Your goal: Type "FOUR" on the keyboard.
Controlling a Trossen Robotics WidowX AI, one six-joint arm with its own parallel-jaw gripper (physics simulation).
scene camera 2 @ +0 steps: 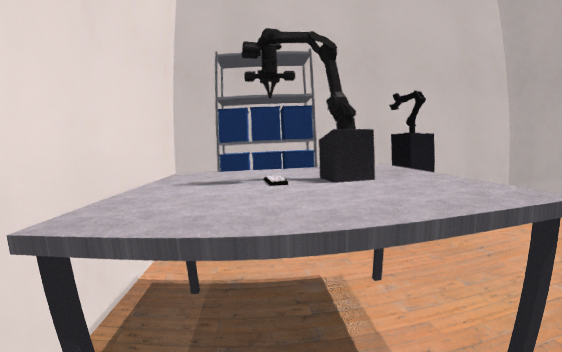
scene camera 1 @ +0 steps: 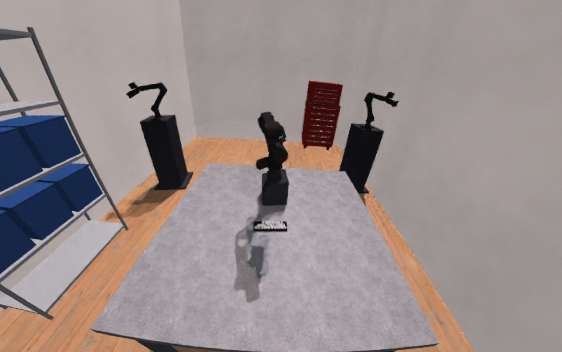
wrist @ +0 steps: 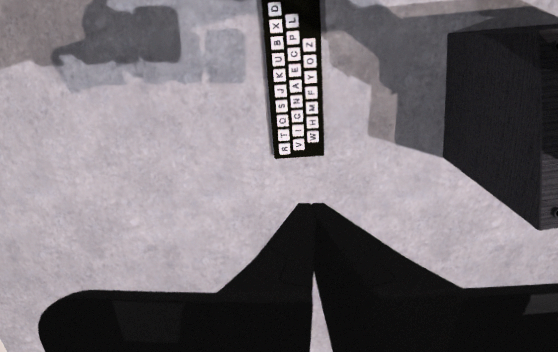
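Observation:
The black keyboard with white keys lies flat on the grey table. In the wrist view its upper end is cut off. The F key and O key are in its right row; the U key and R key are in its left row, R at the lower end. My gripper is shut and empty, pointing down high above the table. In the wrist view its tips appear below the keyboard's R end, not over any key.
My arm stands on a black base block beside the keyboard. A shelf rack with blue bins, a red tool cabinet and two other arms on black pedestals stand off the table.

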